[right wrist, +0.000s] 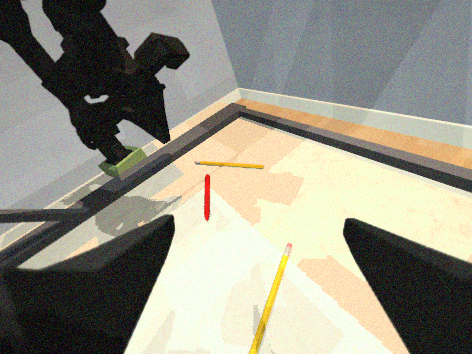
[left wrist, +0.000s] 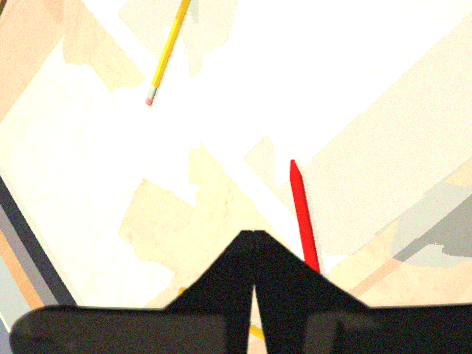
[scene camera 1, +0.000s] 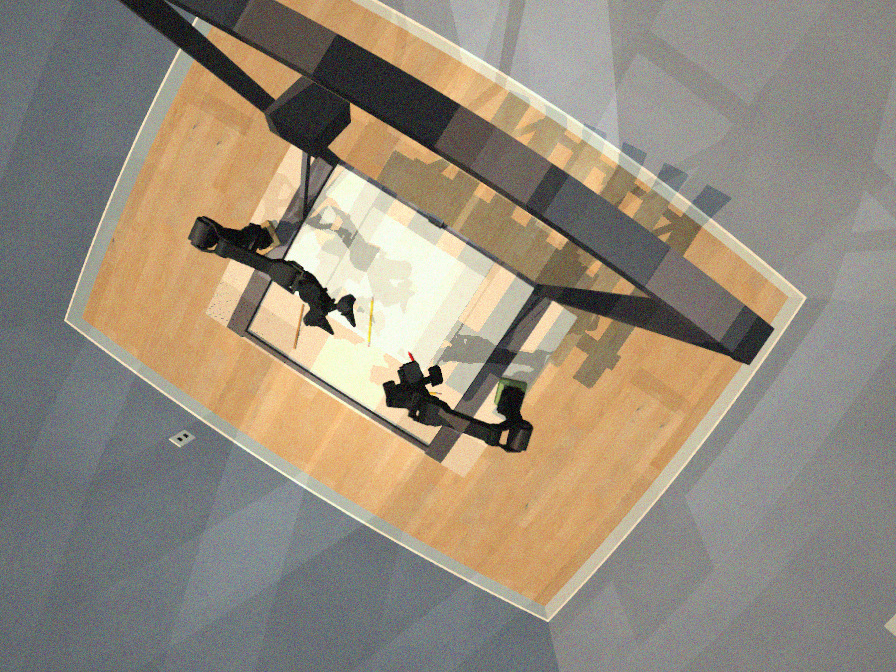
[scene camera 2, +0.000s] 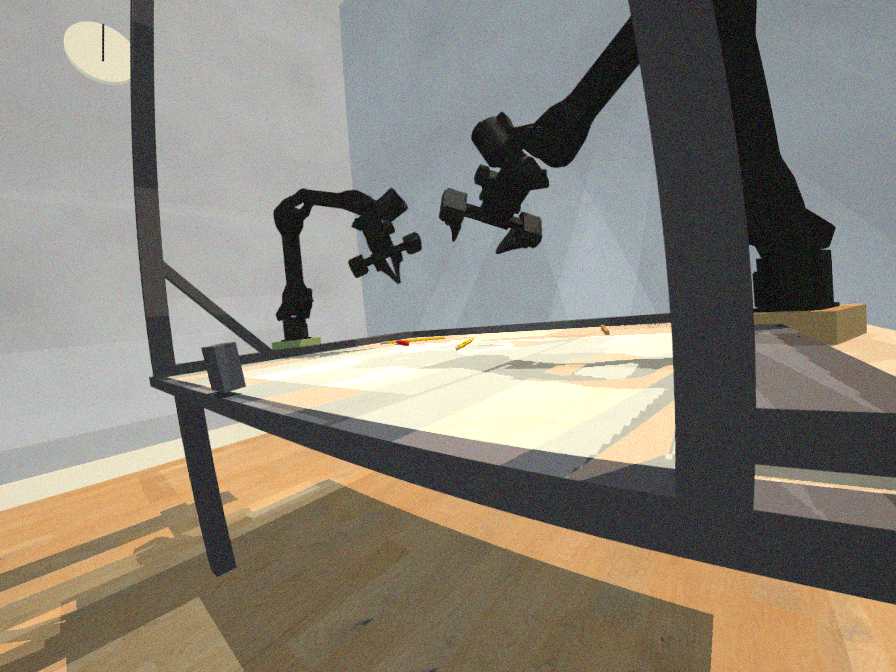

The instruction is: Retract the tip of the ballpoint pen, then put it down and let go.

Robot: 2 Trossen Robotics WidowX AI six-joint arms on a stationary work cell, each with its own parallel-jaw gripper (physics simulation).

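Places are measured from the left arm's base along level axes (x ahead, y left, z up), in millimetres.
Where they show: left gripper, between the fingertips: [right wrist: 167, 142] [left wrist: 252, 241] [scene camera 2: 399, 282]; right gripper, between the fingertips: [right wrist: 258, 224] [scene camera 1: 344, 330] [scene camera 2: 475, 246]; left arm's base, origin of its link: [right wrist: 119, 156] [scene camera 1: 510, 394] [scene camera 2: 296, 339]; right arm's base, origin of its link: [scene camera 1: 262, 238] [scene camera 2: 795, 309].
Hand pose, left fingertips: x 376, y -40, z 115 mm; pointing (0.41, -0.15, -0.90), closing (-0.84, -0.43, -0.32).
Each offset is from my left fingertips to the centre of the thing.
The red ballpoint pen @(18 mm back, 19 mm left, 149 mm down) [scene camera 1: 411, 356] [scene camera 2: 403, 342] [left wrist: 301, 210] [right wrist: 207, 197] lies on the table. Its tapered end shows in the left wrist view, with no writing point visible beyond it; the other end is hidden behind a finger. My left gripper [scene camera 2: 397, 280] [left wrist: 252, 241] [right wrist: 167, 142] is shut and empty, raised well above the table, apart from the pen. My right gripper [scene camera 1: 343, 329] [scene camera 2: 476, 245] [right wrist: 258, 224] is open and empty, held high above the table, away from the pen.
A yellow pencil @(182 mm ahead, 112 mm right, 150 mm down) [scene camera 1: 371, 321] [scene camera 2: 464, 343] [left wrist: 171, 45] [right wrist: 271, 300] lies between the arms. Another yellow pencil @(33 mm back, 113 mm left, 150 mm down) [left wrist: 257, 331] [right wrist: 230, 164] lies near the pen. A brown stick @(453 mm ahead, 35 mm right, 150 mm down) [scene camera 1: 298, 326] [scene camera 2: 605, 329] lies near the right arm's side. A dark frame [right wrist: 350, 147] edges the table.
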